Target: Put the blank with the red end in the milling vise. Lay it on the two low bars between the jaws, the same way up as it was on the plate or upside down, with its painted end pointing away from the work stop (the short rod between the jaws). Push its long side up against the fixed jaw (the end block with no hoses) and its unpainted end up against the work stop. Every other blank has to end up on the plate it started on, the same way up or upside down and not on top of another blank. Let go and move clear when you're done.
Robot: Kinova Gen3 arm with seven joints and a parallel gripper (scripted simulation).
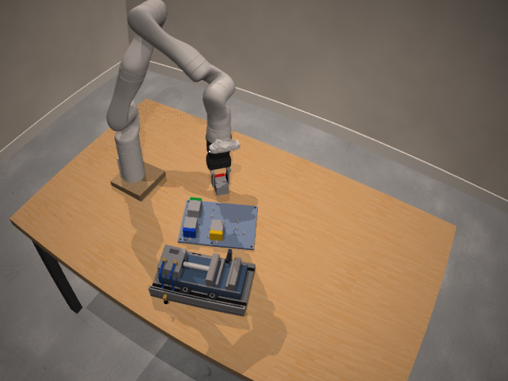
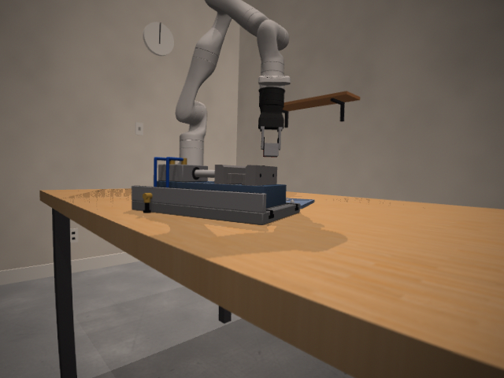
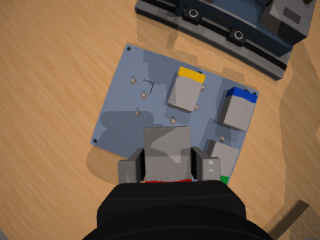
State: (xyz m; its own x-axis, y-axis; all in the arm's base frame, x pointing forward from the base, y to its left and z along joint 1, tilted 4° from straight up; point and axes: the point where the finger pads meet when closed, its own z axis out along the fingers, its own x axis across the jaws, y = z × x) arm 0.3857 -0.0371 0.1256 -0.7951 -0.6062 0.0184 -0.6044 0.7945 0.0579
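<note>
Right now my hand is 2 cm above the red-ended blank. Also, from my hand: green-ended blank: 14 cm below, 9 cm behind, 3 cm to the right; yellow-ended blank: 14 cm below, 9 cm to the right, 2 cm ahead; blue-ended blank: 14 cm below, 11 cm to the right, 6 cm behind.
</note>
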